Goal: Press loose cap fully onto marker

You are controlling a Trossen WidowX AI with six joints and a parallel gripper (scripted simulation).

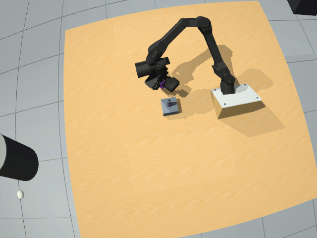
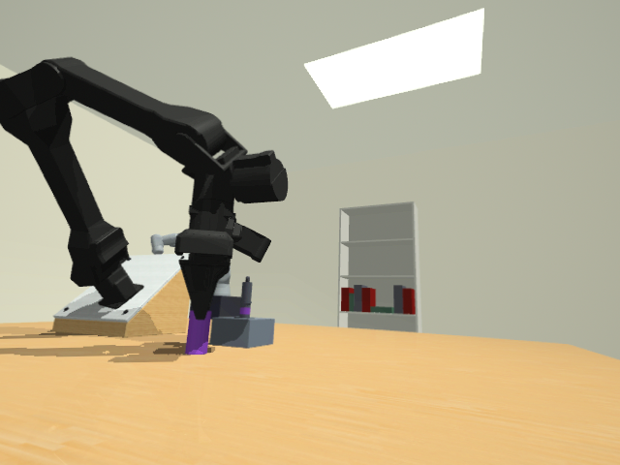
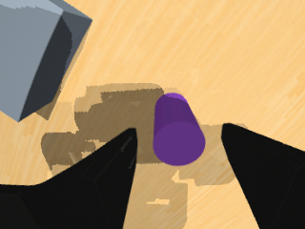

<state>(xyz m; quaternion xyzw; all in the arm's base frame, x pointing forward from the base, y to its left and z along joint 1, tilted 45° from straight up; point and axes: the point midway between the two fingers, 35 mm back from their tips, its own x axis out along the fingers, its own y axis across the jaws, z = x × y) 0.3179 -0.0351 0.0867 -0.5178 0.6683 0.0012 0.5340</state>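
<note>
Now: gripper tip 20 mm above the purple cap. Also, from my gripper tip: holder block: 30 mm behind, 120 mm to the left, 20 mm below.
</note>
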